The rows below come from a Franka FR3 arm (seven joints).
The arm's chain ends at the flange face. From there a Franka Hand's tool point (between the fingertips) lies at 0.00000 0.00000 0.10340 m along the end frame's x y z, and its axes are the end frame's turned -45 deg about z.
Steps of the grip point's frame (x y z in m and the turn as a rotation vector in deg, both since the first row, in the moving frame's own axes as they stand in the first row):
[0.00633 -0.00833 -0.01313 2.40 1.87 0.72]
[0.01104 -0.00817 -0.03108 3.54 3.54 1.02]
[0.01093 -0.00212 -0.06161 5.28 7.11 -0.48]
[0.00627 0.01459 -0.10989 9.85 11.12 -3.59]
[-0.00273 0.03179 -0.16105 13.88 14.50 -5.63]
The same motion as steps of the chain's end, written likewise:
[-0.00077 -0.00492 -0.01298 3.02 -0.37 0.72]
[0.00195 -0.00456 -0.03069 5.01 0.00 1.02]
[0.00397 0.00653 -0.06038 8.76 1.29 -0.48]
[0.01398 0.03238 -0.10644 14.83 0.90 -3.59]
[0.02153 0.05987 -0.15477 20.07 0.44 -5.63]

